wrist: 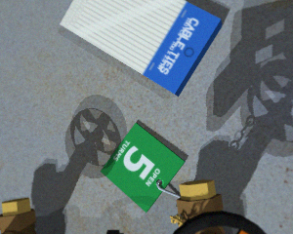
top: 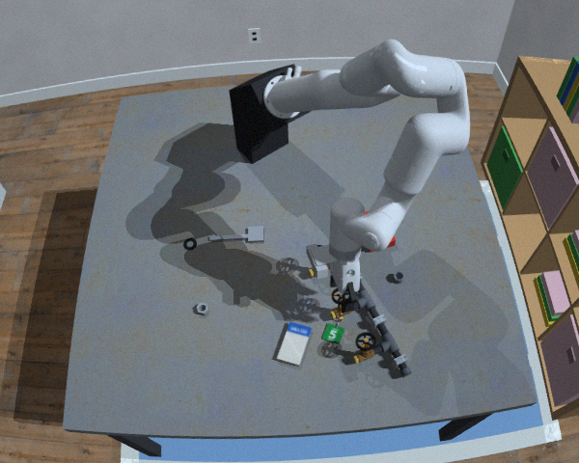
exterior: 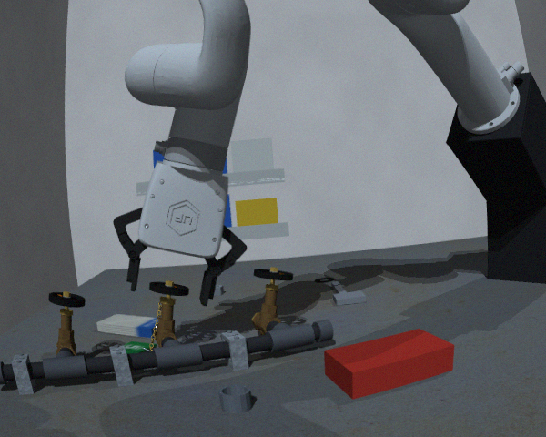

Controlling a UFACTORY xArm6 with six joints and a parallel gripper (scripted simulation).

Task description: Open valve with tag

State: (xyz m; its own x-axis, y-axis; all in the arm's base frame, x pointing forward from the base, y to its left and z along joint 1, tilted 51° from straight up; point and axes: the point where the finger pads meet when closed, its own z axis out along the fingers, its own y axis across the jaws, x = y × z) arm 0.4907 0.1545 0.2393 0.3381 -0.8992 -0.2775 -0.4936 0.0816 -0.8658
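My hand is 9 cm above the green tag and 6 cm short of it. Round my hand: notepad 13 cm ahead, 9 cm to the right, 8 cm below; then grey flat tool 32 cm to the right, 16 cm behind, 8 cm below; then red block 27 cm behind, 7 cm below, 5 cm to the left.
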